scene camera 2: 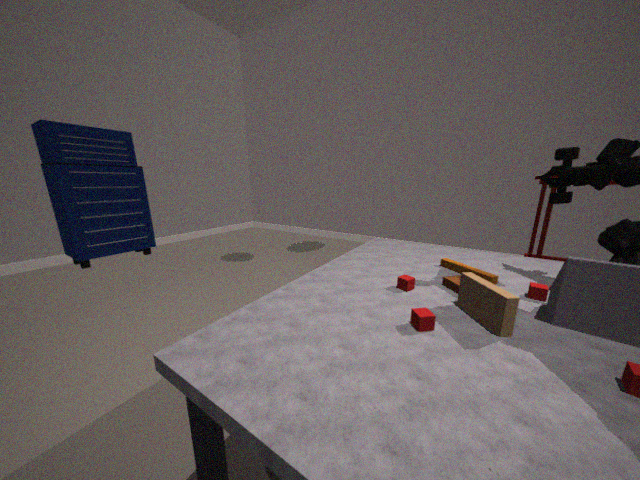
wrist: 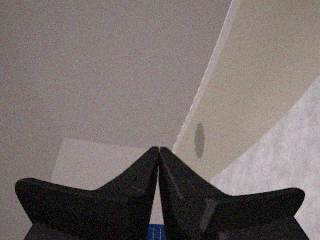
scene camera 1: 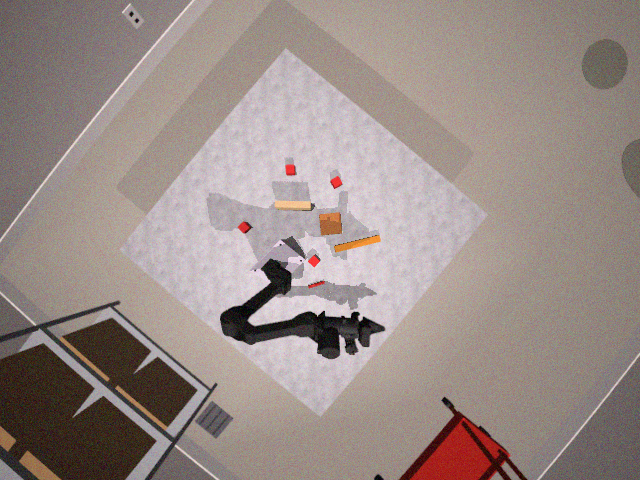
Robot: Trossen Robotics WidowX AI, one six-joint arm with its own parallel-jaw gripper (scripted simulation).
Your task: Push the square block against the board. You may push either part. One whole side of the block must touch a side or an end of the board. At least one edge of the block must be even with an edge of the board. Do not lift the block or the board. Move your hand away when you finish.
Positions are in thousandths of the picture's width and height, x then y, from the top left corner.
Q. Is my gripper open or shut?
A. Shut.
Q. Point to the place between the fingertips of my gripper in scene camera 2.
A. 846, 370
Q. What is my gripper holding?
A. Nothing.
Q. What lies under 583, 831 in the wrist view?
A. My gripper.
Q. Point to a tan board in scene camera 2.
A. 763, 632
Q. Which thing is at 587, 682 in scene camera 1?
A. My gripper.
